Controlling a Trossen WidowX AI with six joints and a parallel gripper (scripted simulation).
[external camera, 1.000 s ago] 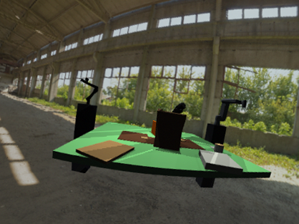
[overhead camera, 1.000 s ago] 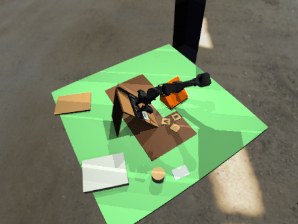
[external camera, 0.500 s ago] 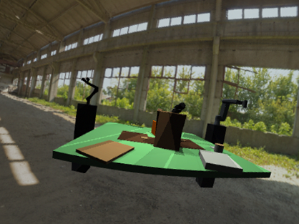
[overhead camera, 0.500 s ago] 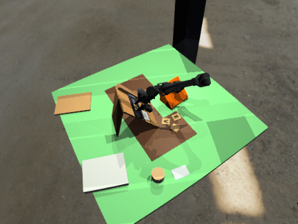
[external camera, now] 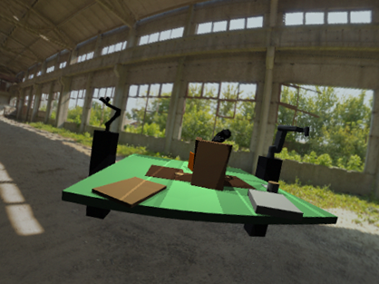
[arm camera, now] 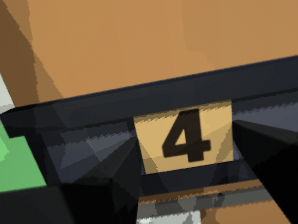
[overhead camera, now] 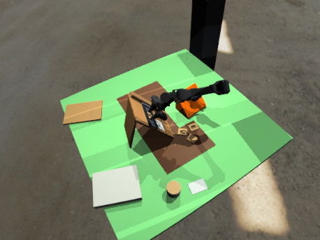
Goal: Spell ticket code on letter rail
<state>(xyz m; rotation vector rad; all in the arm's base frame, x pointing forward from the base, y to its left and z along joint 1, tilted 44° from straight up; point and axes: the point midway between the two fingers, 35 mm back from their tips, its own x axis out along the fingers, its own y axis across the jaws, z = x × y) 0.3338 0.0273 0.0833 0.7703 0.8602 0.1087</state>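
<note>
The white ticket is 8 cm below my gripper tip, 5 cm to the left of it and 5 cm behind it. Round my gripper tip: brown mat: 18 cm below, 15 cm behind, 6 cm to the right; then white slab: 37 cm ahead, 25 cm to the left, 16 cm below; then short tan cylinder: 44 cm to the left, 15 cm below, 9 cm ahead.
</note>
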